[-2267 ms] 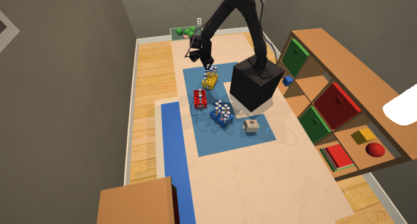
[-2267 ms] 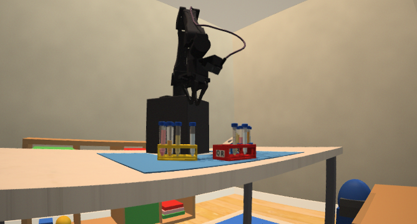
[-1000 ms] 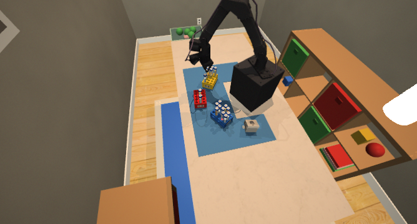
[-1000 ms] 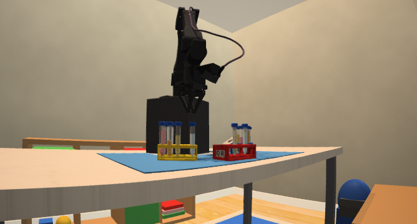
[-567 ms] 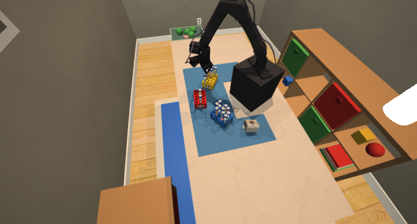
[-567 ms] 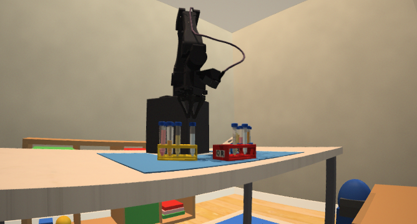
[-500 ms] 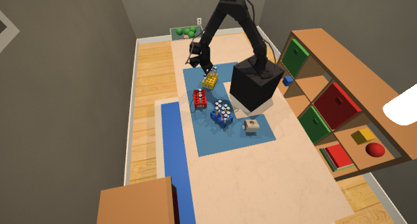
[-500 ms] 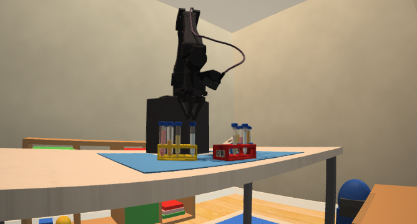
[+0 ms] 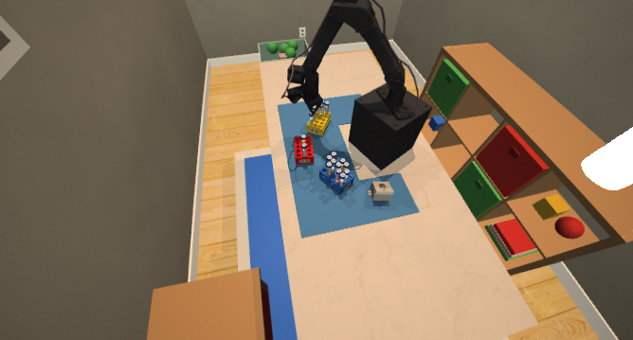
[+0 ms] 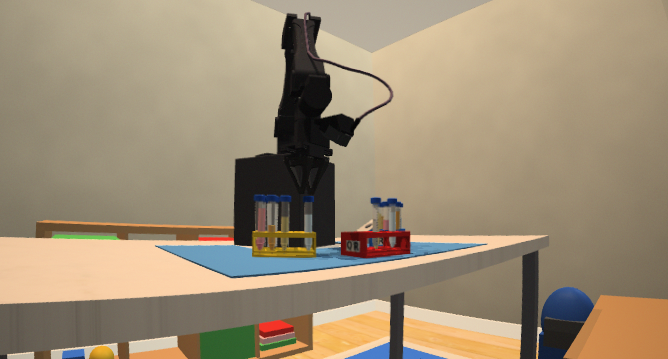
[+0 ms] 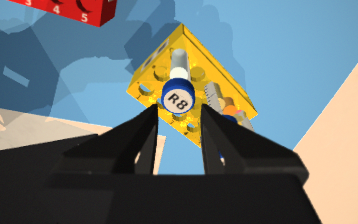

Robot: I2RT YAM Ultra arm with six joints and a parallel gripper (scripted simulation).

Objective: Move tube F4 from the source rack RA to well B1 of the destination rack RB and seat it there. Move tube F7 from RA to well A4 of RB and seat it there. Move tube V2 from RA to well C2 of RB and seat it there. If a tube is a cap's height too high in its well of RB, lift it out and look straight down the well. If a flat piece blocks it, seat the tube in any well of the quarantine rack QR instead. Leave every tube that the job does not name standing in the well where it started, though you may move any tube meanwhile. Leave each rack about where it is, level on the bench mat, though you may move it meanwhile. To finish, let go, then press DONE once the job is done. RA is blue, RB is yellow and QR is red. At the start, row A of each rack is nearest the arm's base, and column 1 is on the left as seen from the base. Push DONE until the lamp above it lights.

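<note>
The tube R8 lies 1 cm ahead of my hand and 7 cm below it. From my hand the other things lie so: red rack 8 cm ahead, 13 cm to the left, 11 cm below; rack RB 4 cm behind, 2 cm to the right, 11 cm below; tube 8 cm ahead, 13 cm to the left, 7 cm below.
</note>
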